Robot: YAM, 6 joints.
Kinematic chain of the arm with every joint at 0, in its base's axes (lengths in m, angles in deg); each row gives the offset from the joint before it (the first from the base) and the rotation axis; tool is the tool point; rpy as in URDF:
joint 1: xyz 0 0 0.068 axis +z
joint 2: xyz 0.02 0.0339 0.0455 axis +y
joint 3: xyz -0.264 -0.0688 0 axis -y
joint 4: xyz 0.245 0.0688 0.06 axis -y
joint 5: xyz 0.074 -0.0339 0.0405 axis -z
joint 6: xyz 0.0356 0 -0.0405 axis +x
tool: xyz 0 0 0 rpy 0 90 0
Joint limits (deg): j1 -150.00..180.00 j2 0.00..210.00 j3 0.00..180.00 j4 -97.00..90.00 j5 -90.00..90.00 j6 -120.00..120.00
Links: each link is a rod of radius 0.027 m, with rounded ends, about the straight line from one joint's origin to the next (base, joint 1, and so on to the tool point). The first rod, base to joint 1, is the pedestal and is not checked.
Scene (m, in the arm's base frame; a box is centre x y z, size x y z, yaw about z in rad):
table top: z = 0
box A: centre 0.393 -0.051 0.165 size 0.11 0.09 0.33 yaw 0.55
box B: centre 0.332 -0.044 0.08 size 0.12 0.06 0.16 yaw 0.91
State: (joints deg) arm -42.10 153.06 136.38 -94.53 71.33 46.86
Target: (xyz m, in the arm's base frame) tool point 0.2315 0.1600 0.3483
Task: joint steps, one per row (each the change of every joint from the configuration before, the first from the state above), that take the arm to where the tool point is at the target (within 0.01 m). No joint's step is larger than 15 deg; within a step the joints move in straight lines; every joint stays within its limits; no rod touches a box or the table.
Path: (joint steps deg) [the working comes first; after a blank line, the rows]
Joints at the target: 40.95 95.54 96.29 -97.00 60.18 46.86
Straight joint move there: touches box A.

1: 11.07 -14.21 4.84 -0.49 3.73 -4.30
2: 11.07 -14.20 4.83 -0.50 3.74 -4.29
3: 11.07 -14.21 4.84 -0.49 3.73 -4.30
4: 11.07 -14.20 4.83 -0.50 3.74 -4.30
5: 11.07 -14.21 4.84 -0.49 3.73 -4.30
6: 6.80 0.47 -13.00 0.00 -8.80 0.08
7: 6.79 0.47 -13.00 0.00 -8.79 0.07
8: 6.79 0.47 -12.99 0.00 -8.80 0.07
9: 3.66 6.05 -12.64 0.00 -1.71 10.64
10: 3.66 6.05 -12.64 0.00 -1.72 10.63

